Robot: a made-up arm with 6 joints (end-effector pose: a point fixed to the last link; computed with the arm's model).
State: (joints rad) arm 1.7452 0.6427 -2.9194 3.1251 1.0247 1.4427
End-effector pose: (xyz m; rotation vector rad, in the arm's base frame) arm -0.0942 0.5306 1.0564 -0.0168 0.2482 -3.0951
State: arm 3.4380 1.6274 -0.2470 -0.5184 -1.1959 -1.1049
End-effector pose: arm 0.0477 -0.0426 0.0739 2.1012 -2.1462 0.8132
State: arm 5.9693 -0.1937 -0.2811 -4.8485 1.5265 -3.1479
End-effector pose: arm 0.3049 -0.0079 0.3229 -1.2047 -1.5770 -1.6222
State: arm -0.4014 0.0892 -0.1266 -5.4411 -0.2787 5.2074
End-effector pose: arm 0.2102 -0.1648 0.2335 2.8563 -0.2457 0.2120
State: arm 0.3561 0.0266 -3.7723 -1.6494 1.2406 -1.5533
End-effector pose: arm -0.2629 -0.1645 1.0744 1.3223 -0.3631 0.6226
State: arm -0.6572 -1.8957 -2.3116 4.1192 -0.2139 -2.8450
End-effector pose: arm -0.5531 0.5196 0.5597 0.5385 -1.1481 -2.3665
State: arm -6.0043 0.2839 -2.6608 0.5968 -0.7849 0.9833
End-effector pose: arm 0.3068 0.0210 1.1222 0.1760 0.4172 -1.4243
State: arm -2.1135 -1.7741 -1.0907 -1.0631 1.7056 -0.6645
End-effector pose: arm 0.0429 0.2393 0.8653 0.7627 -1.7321 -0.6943
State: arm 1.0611 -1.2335 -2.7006 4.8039 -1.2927 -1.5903
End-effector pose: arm -0.3881 -0.4765 0.7478 -0.6979 -1.2750 0.4155
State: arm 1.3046 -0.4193 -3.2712 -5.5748 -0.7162 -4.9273
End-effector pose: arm -0.0477 -0.4548 0.9867 1.1832 0.0314 0.3314
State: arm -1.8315 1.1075 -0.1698 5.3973 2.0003 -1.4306
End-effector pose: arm -0.0735 0.0610 0.2143 -0.3372 -0.7090 0.3354
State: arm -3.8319 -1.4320 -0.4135 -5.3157 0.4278 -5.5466
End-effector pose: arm -0.1237 0.1309 0.7525 -1.3816 -0.8935 1.0230
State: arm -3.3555 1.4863 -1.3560 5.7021 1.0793 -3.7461
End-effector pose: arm -0.2853 0.0881 -0.1453 2.1435 1.1934 1.6345
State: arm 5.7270 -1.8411 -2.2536 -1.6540 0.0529 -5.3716
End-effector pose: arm -0.6232 0.4650 0.6016 -1.0909 -0.1581 1.7069
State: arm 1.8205 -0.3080 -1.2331 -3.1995 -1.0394 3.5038
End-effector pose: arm -0.0820 0.3483 0.6838 -1.9958 -1.8129 -0.3874
